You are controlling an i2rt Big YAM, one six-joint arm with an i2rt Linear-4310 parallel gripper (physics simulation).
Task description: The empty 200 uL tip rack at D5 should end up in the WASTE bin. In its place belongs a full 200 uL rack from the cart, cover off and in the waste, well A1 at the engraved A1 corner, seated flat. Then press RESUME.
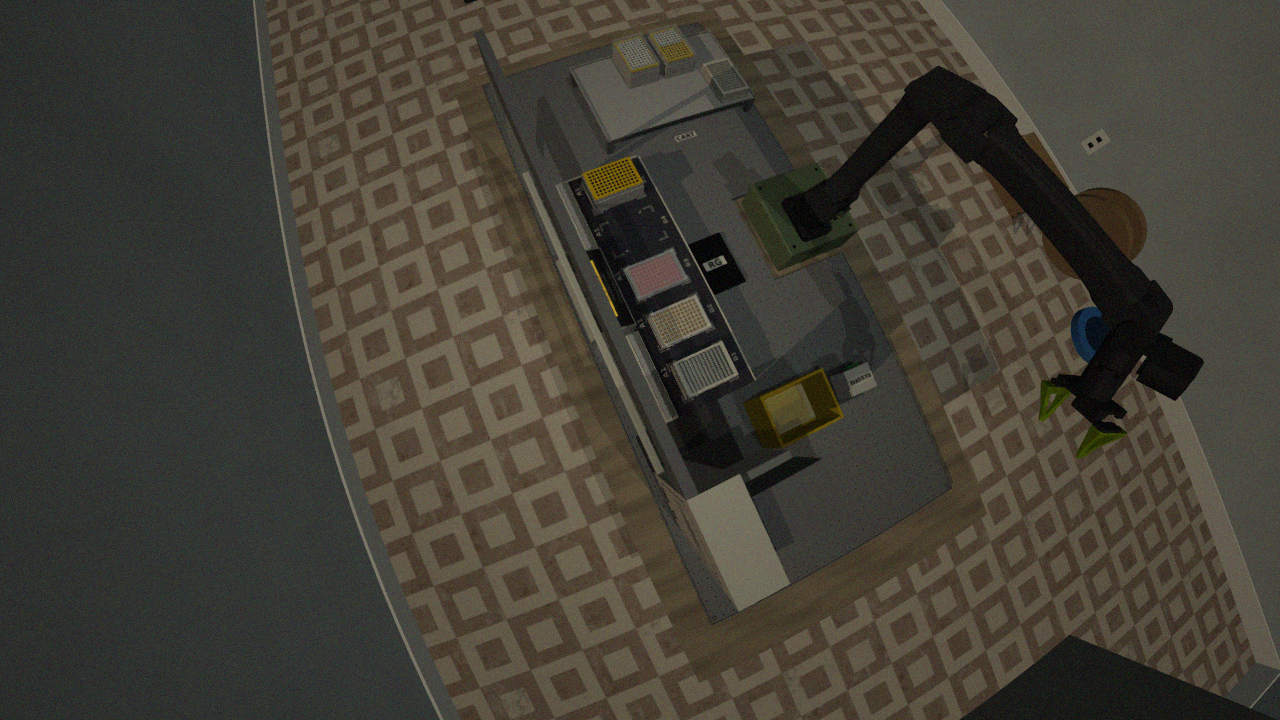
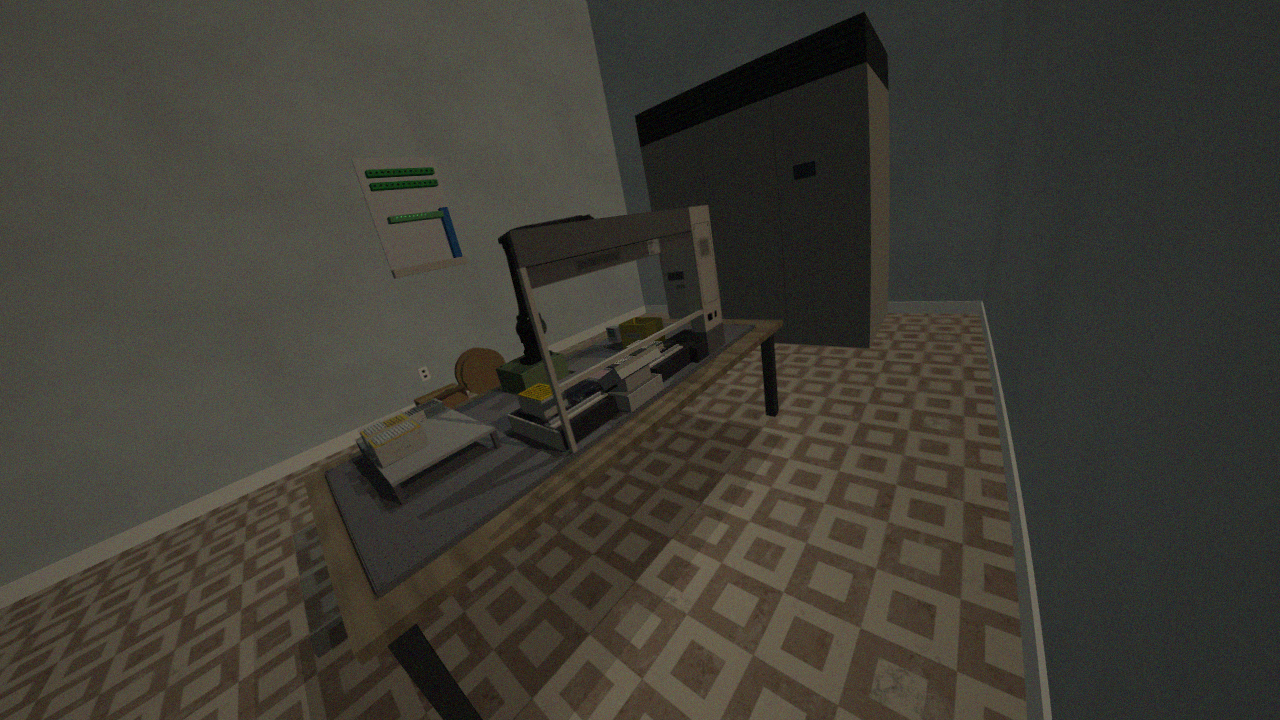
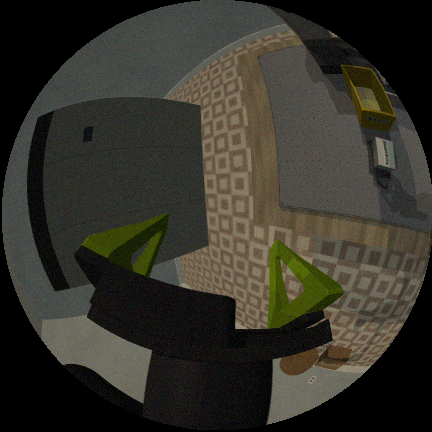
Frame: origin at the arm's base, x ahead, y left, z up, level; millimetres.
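Seen in the pictures: gripper, fingertip midpoint: (image 1: 1059, 438) (image 3: 222, 233); arm's base, link origin: (image 1: 805, 217) (image 2: 536, 358).
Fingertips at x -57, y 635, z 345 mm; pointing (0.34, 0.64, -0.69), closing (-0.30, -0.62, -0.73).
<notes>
Offsets run from my fingertips to a thing's top centre.
My gripper (image 1: 1061, 437) (image 3: 222, 233) is open and empty, out past the table's edge, high above the floor. A yellow rack @(314 mm down, 471 mm ahead, 886 mm right) (image 1: 613, 179) (image 2: 538, 394) with dark holes stands at the D5 end of the deck. The cart @(368 mm down, 203 mm ahead, 1178 mm right) (image 1: 626, 118) (image 2: 458, 442) bears a rack with pale wells @(303 mm down, 258 mm ahead, 1244 mm right) (image 1: 635, 55), a partly yellow, partly pale rack @(303 mm down, 151 mm ahead, 1246 mm right) (image 1: 672, 48) and a low grey rack @(342 mm down, 40 mm ahead, 1113 mm right) (image 1: 727, 78). Covers are too small to tell. The yellow waste bin @(299 mm down, 307 mm ahead, 228 mm right) (image 1: 805, 434) (image 2: 641, 329) (image 3: 378, 120) holds a pale, box-like thing @(403 mm down, 307 mm ahead, 228 mm right) (image 1: 787, 406) (image 3: 366, 97). The RESUME button box @(330 mm down, 133 mm ahead, 224 mm right) (image 1: 859, 379) (image 3: 384, 153) stands beside the bin.
The deck also carries a pink plate @(361 mm down, 465 mm ahead, 638 mm right) (image 1: 656, 273), a beige rack @(361 mm down, 462 mm ahead, 514 mm right) (image 1: 680, 321) and a grey-white rack @(344 mm down, 459 mm ahead, 390 mm right) (image 1: 705, 369). A frame (image 2: 608, 234) spans the deck. The green arm base (image 1: 778, 210) and the black RG pad @(420 mm down, 302 mm ahead, 629 mm right) (image 1: 720, 275) are beside it. A tall cabinet (image 2: 760, 197) (image 3: 125, 175) stands beyond the table.
</notes>
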